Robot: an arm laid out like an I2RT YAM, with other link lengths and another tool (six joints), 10 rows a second.
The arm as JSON. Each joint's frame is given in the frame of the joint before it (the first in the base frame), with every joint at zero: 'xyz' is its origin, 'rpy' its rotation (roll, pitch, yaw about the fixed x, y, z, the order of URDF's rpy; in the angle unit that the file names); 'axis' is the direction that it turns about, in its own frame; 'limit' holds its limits. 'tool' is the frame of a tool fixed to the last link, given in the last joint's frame.
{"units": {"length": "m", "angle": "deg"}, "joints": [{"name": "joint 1", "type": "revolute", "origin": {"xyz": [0.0, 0.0, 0.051], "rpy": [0.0, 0.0, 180.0]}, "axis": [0.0, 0.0, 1.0], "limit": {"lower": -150.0, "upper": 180.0}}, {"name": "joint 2", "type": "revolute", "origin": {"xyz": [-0.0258, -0.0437, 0.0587], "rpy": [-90.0, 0.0, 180.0]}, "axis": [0.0, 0.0, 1.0], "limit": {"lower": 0.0, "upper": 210.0}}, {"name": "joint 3", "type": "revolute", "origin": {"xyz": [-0.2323, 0.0, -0.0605], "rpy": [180.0, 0.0, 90.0]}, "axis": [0.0, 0.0, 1.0], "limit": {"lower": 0.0, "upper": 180.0}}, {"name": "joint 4", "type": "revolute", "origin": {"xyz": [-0.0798, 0.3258, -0.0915], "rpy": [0.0, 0.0, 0.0]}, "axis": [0.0, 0.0, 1.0], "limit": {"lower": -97.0, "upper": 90.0}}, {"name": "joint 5", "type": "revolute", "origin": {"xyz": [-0.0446, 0.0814, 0.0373], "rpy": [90.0, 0.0, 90.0]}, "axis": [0.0, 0.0, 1.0], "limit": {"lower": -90.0, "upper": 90.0}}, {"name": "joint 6", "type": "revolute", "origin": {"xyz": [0.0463, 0.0, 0.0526], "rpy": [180.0, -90.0, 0.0]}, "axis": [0.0, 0.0, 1.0], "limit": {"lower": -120.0, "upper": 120.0}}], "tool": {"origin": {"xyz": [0.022, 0.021, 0.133], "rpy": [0.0, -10.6, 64.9]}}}
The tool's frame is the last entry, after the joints.
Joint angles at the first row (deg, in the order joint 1, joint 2, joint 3, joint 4, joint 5, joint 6):
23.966, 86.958, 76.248, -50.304, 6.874, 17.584
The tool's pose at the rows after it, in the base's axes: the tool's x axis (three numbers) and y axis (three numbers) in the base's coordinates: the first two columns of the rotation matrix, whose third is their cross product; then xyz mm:
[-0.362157, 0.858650, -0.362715, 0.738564, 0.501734, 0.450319, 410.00, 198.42, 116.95]
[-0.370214, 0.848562, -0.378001, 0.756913, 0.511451, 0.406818, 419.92, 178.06, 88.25]
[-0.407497, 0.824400, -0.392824, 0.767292, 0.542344, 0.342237, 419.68, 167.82, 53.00]
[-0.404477, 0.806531, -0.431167, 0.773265, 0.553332, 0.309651, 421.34, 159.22, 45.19]
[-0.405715, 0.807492, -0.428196, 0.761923, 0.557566, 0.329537, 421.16, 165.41, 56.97]
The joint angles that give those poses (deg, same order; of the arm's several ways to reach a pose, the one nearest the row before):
20.709, 86.935, 76.071, -50.215, 7.049, 12.994
17.911, 89.625, 74.544, -48.228, 6.896, 10.283
16.950, 93.057, 72.948, -46.632, 7.311, 7.792
16.906, 94.279, 73.121, -46.675, 9.890, 7.093
17.519, 93.253, 73.822, -47.288, 9.541, 7.246

